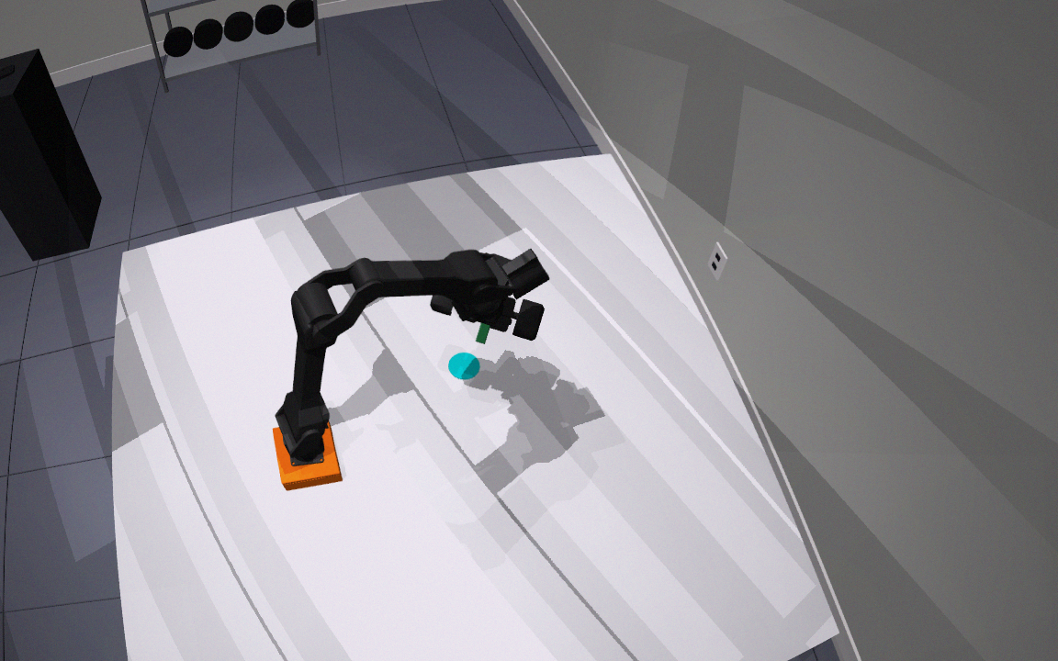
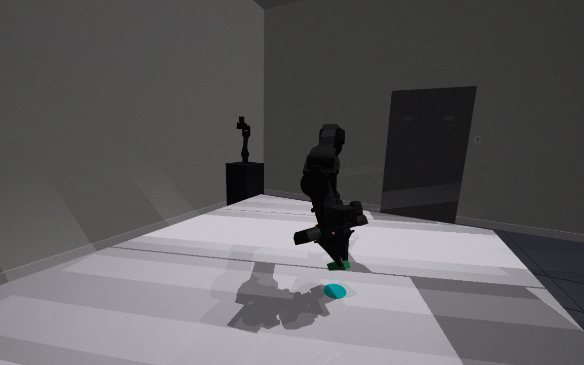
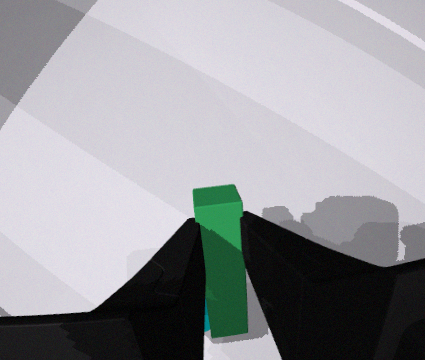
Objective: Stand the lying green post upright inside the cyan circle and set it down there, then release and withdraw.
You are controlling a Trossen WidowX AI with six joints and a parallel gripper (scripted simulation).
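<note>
Now: the cyan circle 5 cm behind my gripper tip, 3 cm to the right of it and 11 cm below it. The rest, counted from my gripper tip: green post: 1 cm behind, 1 cm to the right, 1 cm below.
</note>
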